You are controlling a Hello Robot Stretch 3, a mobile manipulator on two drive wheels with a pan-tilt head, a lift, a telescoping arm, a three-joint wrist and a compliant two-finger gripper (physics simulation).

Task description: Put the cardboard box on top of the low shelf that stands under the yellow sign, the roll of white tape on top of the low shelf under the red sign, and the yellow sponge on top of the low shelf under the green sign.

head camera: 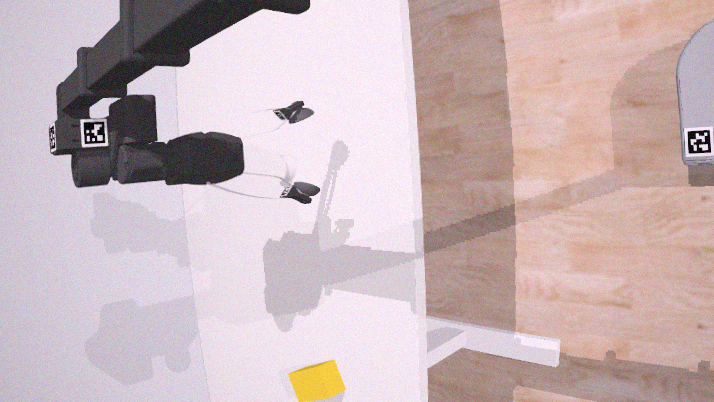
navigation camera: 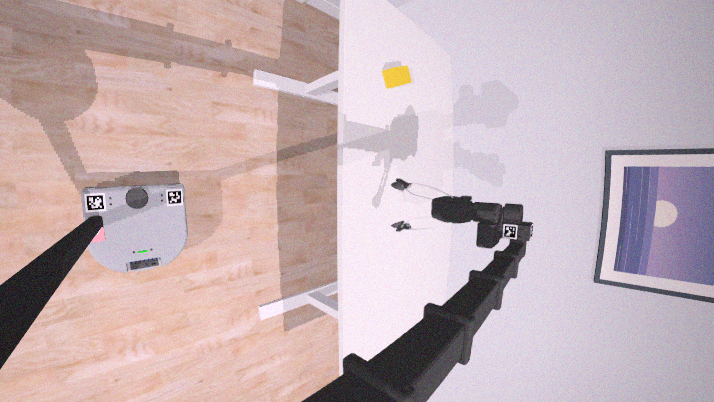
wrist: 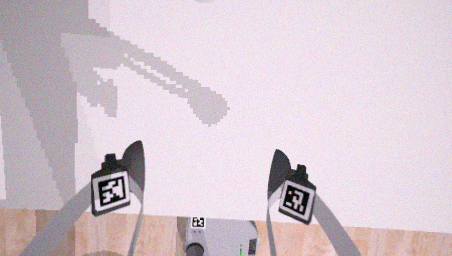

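Where they show: gripper, between the fingertips: (head camera: 313,151) (navigation camera: 392,204); robot's base, origin of its link: (navigation camera: 137,197).
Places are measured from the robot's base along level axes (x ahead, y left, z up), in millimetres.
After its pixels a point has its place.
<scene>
My gripper (head camera: 306,152) @(x -21, y -587, z 813 mm) (navigation camera: 400,205) @(x -21, y -587, z 813 mm) (wrist: 208,163) @(x -21, y -587, z 813 mm) is open, its fingers wide apart with nothing held, above the white table. A faint curved grey edge, probably the side of the white tape roll (head camera: 290,171) @(x 6, y -748, z 734 mm) (wrist: 204,1), shows between the fingers in the head view and at the top edge of the wrist view; most of it blends into the table top. The yellow sponge (head camera: 317,381) @(x 390, y -690, z 766 mm) (navigation camera: 396,77) @(x 389, y -684, z 765 mm) lies on the table, apart from the gripper. The cardboard box, the low shelves and the signs do not show.
The white table (head camera: 370,75) @(x -135, y -546, z 721 mm) (navigation camera: 362,200) @(x -12, y -562, z 721 mm) (wrist: 350,100) stands against a pale wall, its legs (navigation camera: 280,82) reaching onto the wooden floor. The robot's base (navigation camera: 145,230) @(x -114, y -18, z 160 mm) stands before it. A framed picture (navigation camera: 602,215) @(x -86, y -1280, z 1387 mm) hangs on the wall. Arm shadows cross table and wall.
</scene>
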